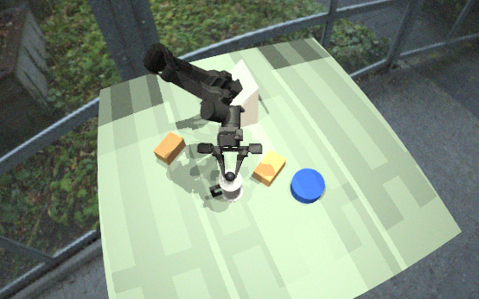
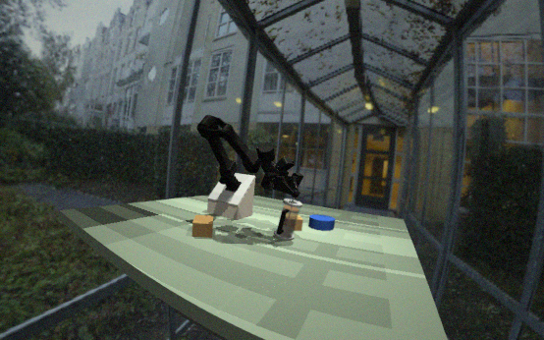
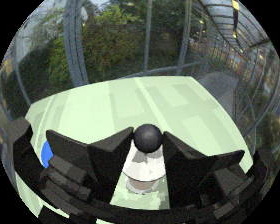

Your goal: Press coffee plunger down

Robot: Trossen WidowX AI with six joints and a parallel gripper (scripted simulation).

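The coffee press lies 2 cm behind my gripper tip, 1 cm to the right of it and 9 cm below it.
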